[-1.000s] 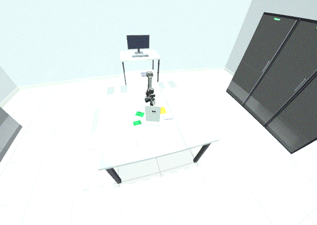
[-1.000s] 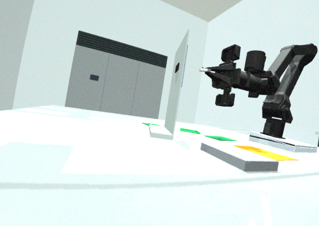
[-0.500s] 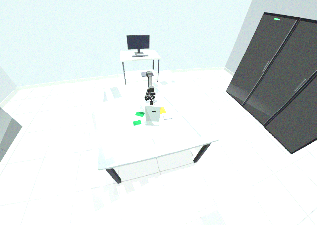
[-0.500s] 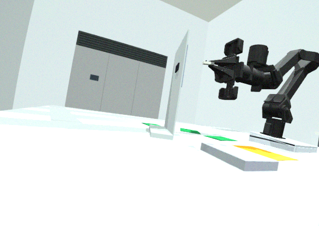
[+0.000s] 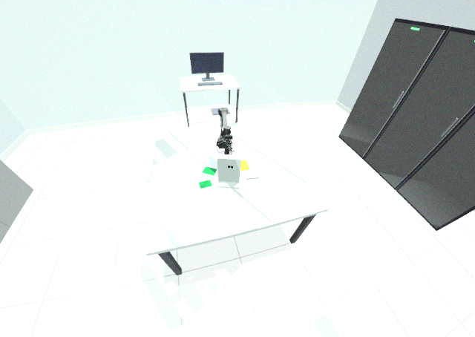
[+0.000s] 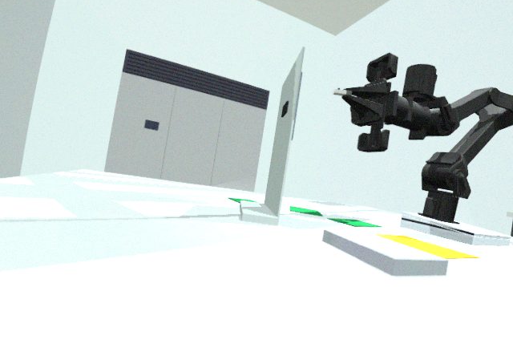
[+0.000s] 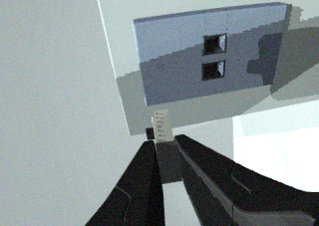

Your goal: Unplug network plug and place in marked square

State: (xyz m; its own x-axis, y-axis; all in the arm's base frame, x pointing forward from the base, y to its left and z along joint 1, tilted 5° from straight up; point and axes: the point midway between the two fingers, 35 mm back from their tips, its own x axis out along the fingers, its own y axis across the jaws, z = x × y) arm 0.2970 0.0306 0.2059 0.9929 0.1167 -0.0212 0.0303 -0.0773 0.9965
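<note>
The orange marked square is 24 cm below my gripper tip, 11 cm to the left of it and 9 cm behind it. Also, from my gripper tip: flat grey slab: 23 cm below, 18 cm to the left, 4 cm ahead; then upright grey panel: 12 cm below, 11 cm ahead, 1 cm to the right; then network plug: right at my gripper tip.
</note>
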